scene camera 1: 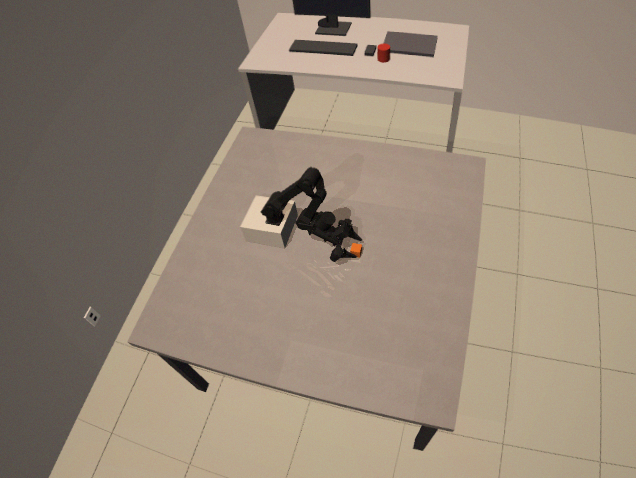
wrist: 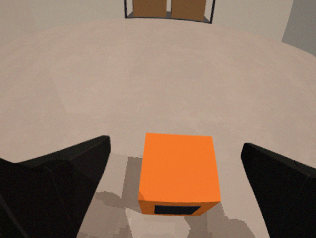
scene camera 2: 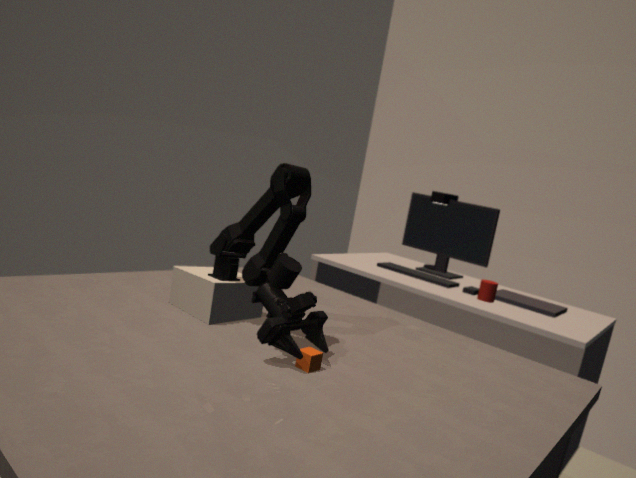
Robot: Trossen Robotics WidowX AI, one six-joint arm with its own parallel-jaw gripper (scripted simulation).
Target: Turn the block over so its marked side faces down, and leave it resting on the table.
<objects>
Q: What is my gripper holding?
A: Nothing.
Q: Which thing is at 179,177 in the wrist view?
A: A block.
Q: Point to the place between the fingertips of my gripper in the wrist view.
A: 179,147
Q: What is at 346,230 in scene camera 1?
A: My gripper.
</objects>
